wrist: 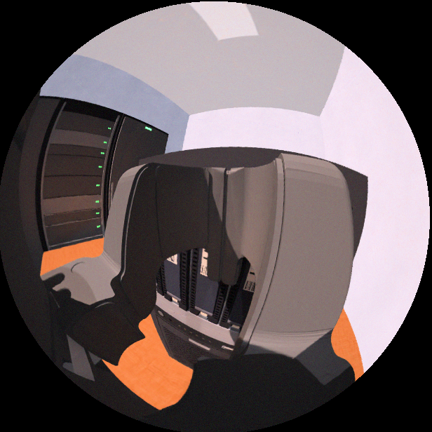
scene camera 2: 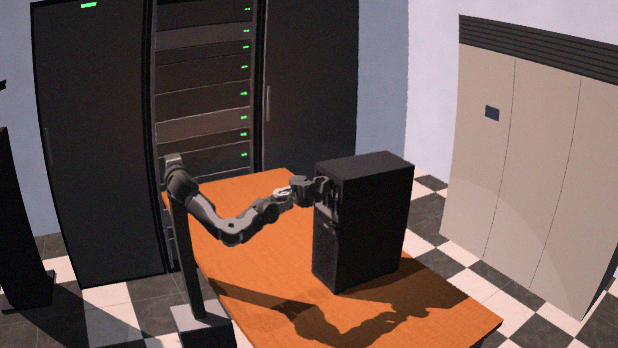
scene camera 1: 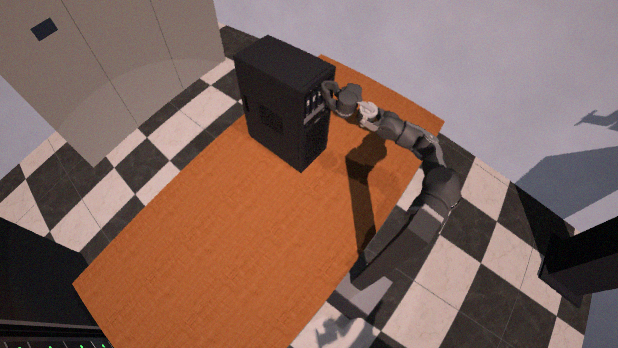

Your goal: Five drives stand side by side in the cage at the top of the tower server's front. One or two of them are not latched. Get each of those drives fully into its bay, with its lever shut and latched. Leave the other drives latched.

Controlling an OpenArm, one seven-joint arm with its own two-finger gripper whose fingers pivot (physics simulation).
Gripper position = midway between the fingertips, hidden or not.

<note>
In view: my gripper (scene camera 1: 321, 87), a dark lever (wrist: 206, 293) and a black tower server (wrist: 185, 344).
My gripper shows as well in the wrist view (wrist: 231, 227) and in scene camera 2 (scene camera 2: 328, 184).
</note>
